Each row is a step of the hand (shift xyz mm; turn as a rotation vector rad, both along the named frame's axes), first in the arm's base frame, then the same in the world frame.
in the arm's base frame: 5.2 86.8 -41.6 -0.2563 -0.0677 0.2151
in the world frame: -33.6 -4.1 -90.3 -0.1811 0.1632 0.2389
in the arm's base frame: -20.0 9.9 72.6 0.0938 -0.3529 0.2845
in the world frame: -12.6 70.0 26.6 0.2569 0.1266 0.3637
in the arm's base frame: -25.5 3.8 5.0 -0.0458 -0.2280 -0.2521
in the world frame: -24.1 5.3 8.9 0.0118 -0.3225 0.1161
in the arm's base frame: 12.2 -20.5 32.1 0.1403 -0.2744 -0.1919
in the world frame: 23.1 21.9 24.2 0.2077 -0.2794 0.1028
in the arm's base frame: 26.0 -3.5 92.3 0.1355 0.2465 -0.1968
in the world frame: 37.1 84.3 26.7 0.0049 -0.0803 -0.3337
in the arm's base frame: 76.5 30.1 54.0 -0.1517 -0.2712 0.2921
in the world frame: 65.7 63.9 -35.8 0.0020 0.1578 0.3962
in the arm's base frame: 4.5 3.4 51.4 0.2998 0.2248 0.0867
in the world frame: 9.5 48.7 14.4 0.2005 0.1772 -0.2763
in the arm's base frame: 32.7 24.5 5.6 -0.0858 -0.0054 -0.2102
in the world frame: 21.4 15.8 -31.5 -0.1039 -0.1982 -0.0390
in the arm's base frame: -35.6 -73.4 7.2 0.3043 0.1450 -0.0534
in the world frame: -3.8 -23.2 78.4 0.2167 0.0172 -0.2631
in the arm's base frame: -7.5 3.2 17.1 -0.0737 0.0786 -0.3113
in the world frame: -5.9 16.7 6.7 -0.1378 -0.2579 -0.1517
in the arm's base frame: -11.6 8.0 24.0 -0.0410 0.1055 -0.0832
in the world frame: -10.5 24.8 6.8 -0.0884 -0.0365 -0.1029
